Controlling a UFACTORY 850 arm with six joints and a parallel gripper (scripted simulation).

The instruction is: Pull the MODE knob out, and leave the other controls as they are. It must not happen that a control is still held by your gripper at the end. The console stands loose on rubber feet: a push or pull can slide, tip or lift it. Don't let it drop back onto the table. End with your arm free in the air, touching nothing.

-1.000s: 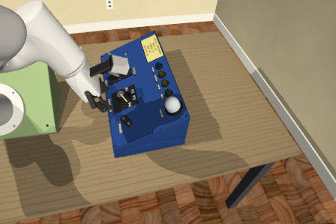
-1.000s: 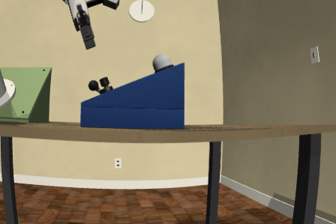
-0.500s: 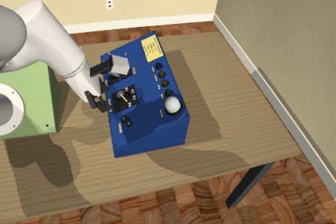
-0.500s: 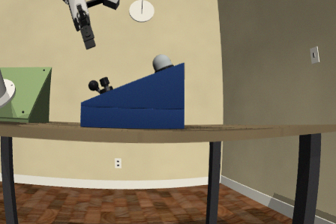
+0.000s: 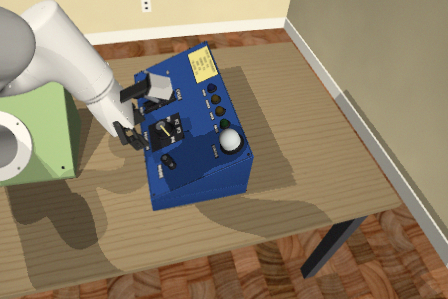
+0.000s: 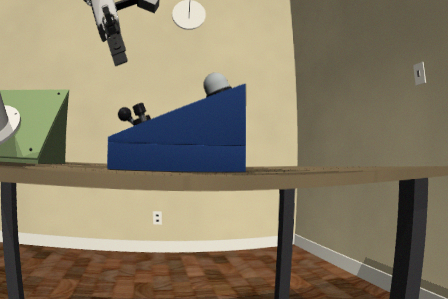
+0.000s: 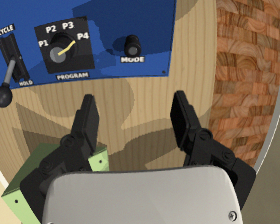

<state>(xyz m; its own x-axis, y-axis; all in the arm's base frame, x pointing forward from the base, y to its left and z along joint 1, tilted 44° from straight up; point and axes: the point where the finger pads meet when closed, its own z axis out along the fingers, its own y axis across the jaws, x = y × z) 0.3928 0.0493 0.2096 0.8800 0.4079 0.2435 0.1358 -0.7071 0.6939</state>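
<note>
Now: the black mode knob 130 mm below my hand, 60 mm ahead of it and 10 mm to the left of it. Round my hand: blue sloped console (190 mm to the left, 160 mm below, 70 mm ahead); then program selector (130 mm below, 120 mm to the left, 50 mm ahead); then black ball lever (240 mm to the left, 120 mm below).
</note>
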